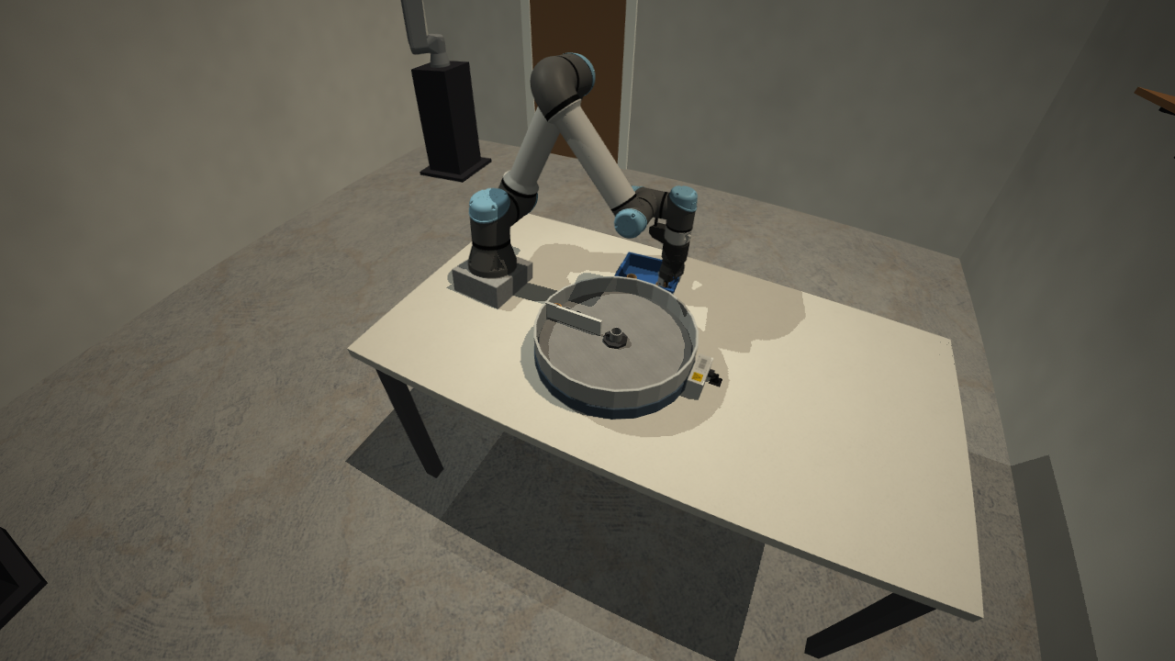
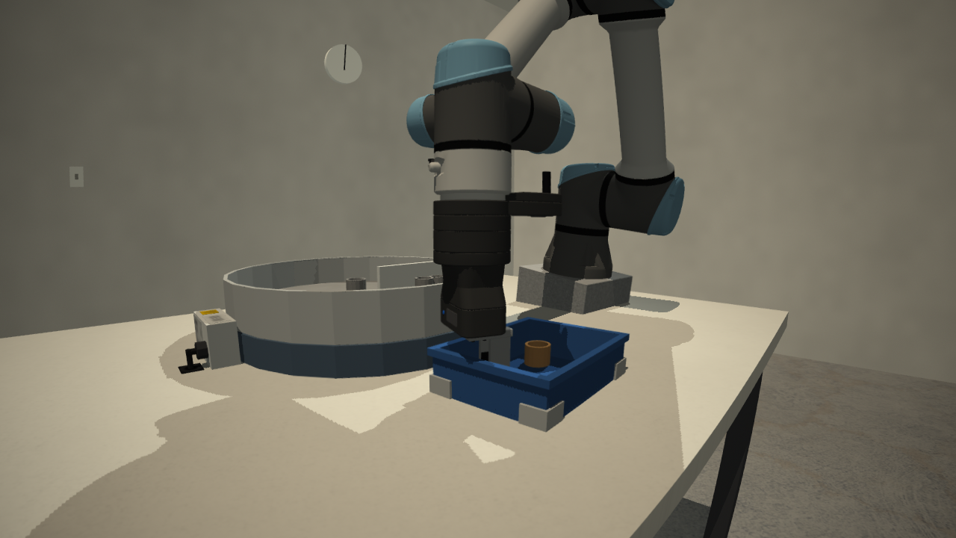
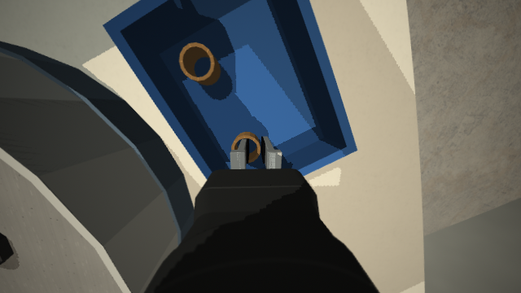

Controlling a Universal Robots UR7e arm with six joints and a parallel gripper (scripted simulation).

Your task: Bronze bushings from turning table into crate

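Now: hand 50 mm past the blue crate and 20 mm to the right of it. Round my hand: turning table 30 mm behind, 320 mm to the right, 20 mm above.
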